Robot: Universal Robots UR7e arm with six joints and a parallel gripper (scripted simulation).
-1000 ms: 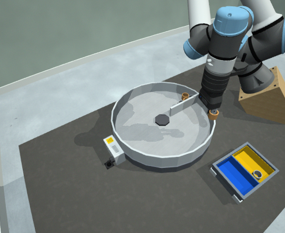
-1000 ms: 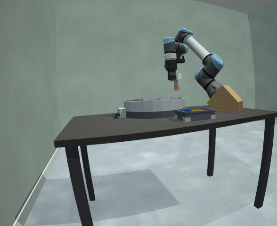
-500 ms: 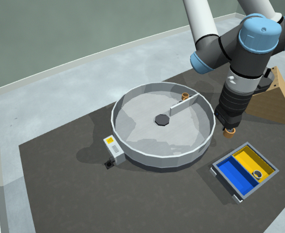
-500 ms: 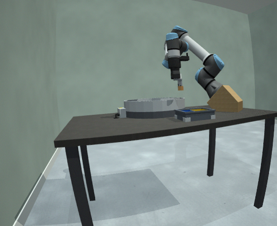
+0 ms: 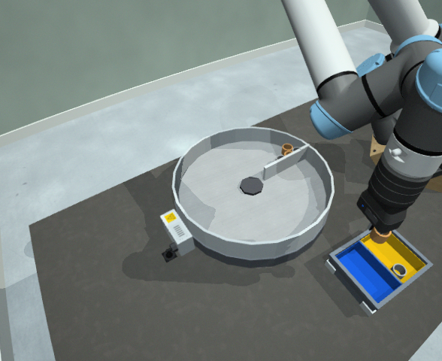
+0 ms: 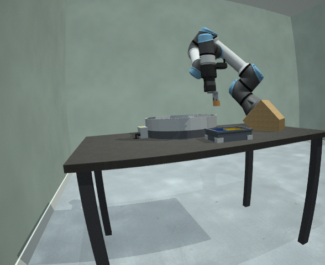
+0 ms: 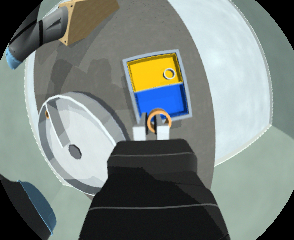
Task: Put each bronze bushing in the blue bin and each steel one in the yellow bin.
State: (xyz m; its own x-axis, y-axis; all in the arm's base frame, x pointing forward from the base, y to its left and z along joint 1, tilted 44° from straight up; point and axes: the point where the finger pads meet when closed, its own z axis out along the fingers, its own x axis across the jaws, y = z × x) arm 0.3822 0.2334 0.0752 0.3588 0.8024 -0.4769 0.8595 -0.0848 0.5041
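Now: the bin 4 cm behind my hand, 4 cm to the left of it and 15 cm below it. From my hand the other things lie so: turntable 2 cm ahead, 32 cm to the right, 13 cm below.
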